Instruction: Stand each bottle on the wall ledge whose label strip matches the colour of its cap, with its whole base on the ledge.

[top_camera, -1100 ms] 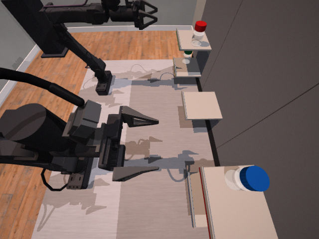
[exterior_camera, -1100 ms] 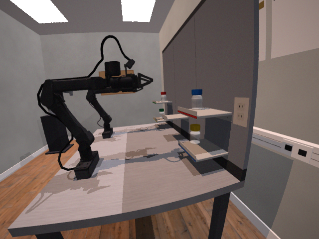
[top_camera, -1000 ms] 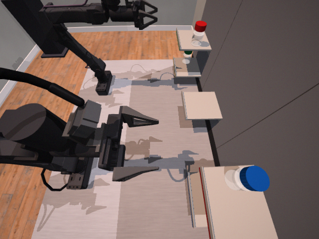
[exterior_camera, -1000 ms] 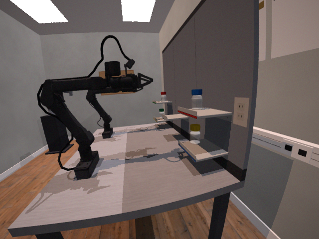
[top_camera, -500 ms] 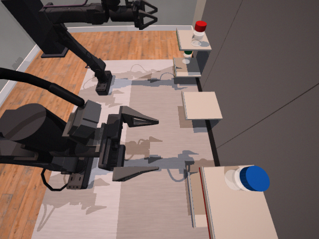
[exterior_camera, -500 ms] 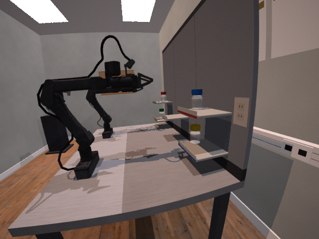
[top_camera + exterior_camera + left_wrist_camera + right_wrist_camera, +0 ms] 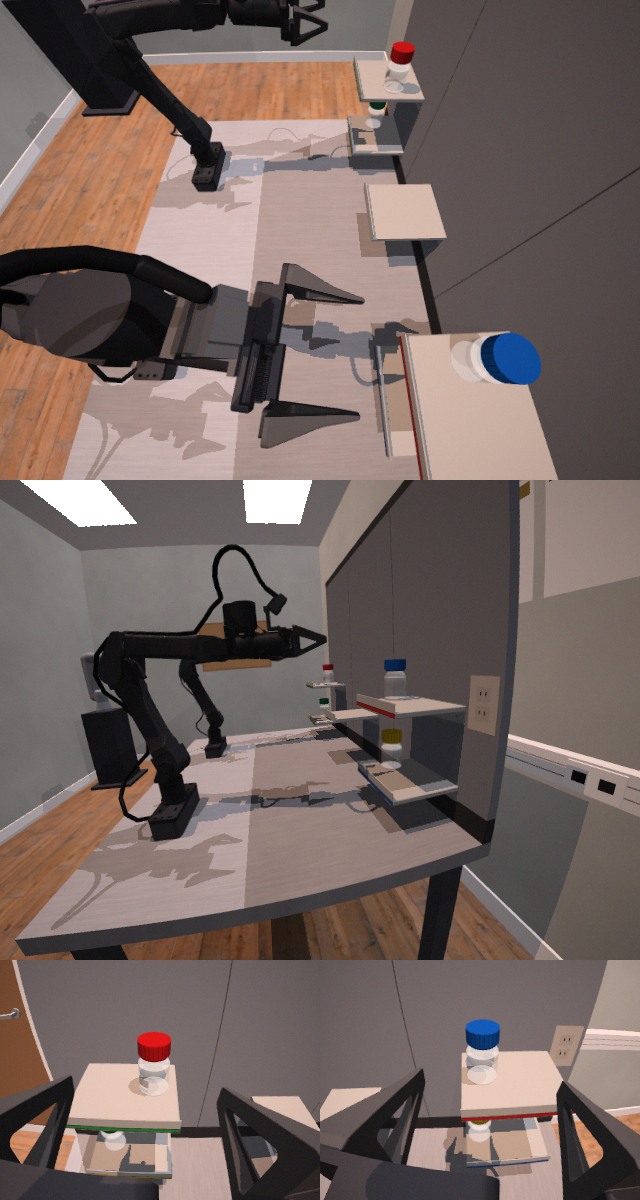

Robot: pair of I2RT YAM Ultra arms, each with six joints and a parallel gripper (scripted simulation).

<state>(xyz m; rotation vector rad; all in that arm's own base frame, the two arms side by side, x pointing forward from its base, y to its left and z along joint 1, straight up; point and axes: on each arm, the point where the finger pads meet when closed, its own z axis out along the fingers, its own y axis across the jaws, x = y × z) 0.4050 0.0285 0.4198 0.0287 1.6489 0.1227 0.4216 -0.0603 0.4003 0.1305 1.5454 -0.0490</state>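
Right now the red-capped bottle is 20 cm ahead of my left hand and 12 cm below it. The rest, counted from my left hand: grey wall panel 33 cm to the right, 30 cm ahead, 1 cm below; then blue-capped bottle 68 cm to the right, 21 cm ahead, 12 cm below; then green-capped bottle 31 cm below, 19 cm ahead, 11 cm to the left.
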